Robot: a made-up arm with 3 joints. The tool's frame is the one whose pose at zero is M. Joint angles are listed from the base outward.
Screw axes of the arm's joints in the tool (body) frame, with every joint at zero. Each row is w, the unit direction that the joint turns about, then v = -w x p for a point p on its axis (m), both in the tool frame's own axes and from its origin. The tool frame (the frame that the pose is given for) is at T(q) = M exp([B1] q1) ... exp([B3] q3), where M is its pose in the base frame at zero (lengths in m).
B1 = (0, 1, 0, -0.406, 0, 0.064)
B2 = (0, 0, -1, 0.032, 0.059, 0)
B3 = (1, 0, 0, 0, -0.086, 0)
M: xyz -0.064 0.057 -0.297 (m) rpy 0 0 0 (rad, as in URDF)
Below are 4 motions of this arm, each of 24 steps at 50 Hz.
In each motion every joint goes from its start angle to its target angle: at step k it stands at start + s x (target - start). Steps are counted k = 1, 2, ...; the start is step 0. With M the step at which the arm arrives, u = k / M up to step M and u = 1 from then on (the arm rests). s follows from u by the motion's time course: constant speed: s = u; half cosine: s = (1 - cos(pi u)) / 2; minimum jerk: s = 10 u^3 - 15 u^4 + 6 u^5.
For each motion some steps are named. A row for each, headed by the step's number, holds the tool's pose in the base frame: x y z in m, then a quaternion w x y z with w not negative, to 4 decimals.
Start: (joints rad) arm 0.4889 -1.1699 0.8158
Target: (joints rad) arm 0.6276 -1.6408 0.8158
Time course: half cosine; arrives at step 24
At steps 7, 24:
7: -0.2083 -0.0405 -0.2708 0.6569 0.4479 0.4154 0.4419
24: -0.2303 -0.0317 -0.2590 0.5059 0.4645 0.4692 0.5551

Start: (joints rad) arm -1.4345 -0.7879 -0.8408
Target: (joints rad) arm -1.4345 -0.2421 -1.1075
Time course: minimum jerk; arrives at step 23
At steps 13, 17, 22, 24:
13: 0.4278 0.0937 -0.0542 0.5731 -0.4825 -0.6423 -0.1620
17: 0.4343 0.1100 -0.0451 0.5883 -0.4677 -0.6165 -0.2348
22: 0.4373 0.1166 -0.0402 0.5945 -0.4610 -0.6029 -0.2655
24: 0.4373 0.1166 -0.0402 0.5946 -0.4609 -0.6028 -0.2657

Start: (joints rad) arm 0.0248 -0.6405 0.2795
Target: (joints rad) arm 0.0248 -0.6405 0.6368
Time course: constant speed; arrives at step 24
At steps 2, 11, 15, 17, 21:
2: -0.0659 -0.0056 -0.2996 0.9372 0.1500 0.0601 0.3092
11: -0.0596 -0.0142 -0.3040 0.9250 0.2124 0.0807 0.3045
15: -0.0570 -0.0178 -0.3064 0.9183 0.2399 0.0897 0.3020
17: -0.0557 -0.0196 -0.3077 0.9146 0.2535 0.0942 0.3006
21: -0.0532 -0.0231 -0.3105 0.9067 0.2806 0.1031 0.2977

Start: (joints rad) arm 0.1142 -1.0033 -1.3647
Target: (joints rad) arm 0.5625 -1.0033 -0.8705
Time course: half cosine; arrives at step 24
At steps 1, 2, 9, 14, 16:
1: -0.1887 0.0377 -0.3464 0.6975 -0.5296 -0.2628 0.4049
2: -0.1911 0.0376 -0.3448 0.6999 -0.5262 -0.2595 0.4073
9: -0.2428 0.0357 -0.3053 0.7494 -0.4457 -0.1810 0.4550
14: -0.2904 0.0326 -0.2567 0.7907 -0.3504 -0.0878 0.4943
16: -0.3058 0.0312 -0.2375 0.8024 -0.3131 -0.0514 0.5054

